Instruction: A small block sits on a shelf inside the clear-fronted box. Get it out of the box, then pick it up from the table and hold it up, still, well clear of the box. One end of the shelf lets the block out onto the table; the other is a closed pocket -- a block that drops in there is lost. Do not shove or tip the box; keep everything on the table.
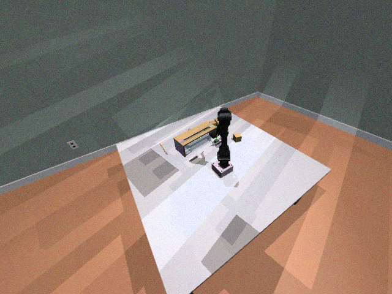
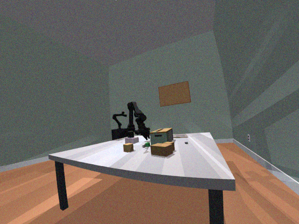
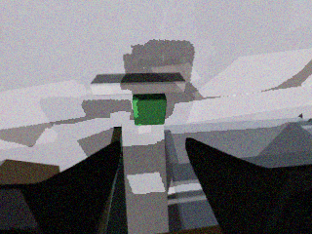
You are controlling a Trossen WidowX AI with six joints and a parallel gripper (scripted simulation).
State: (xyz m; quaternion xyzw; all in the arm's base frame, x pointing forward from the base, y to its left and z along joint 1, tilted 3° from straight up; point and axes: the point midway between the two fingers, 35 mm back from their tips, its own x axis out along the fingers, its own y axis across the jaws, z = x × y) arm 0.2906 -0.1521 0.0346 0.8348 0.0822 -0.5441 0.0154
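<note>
Now: gripper tip 50 mm above the green block and 10 mm past it. Round my gripper tip: clear-fronted box: 150 mm to the left, 50 mm ahead; then thin wooden stick: 450 mm to the left, 190 mm ahead, 60 mm below.
</note>
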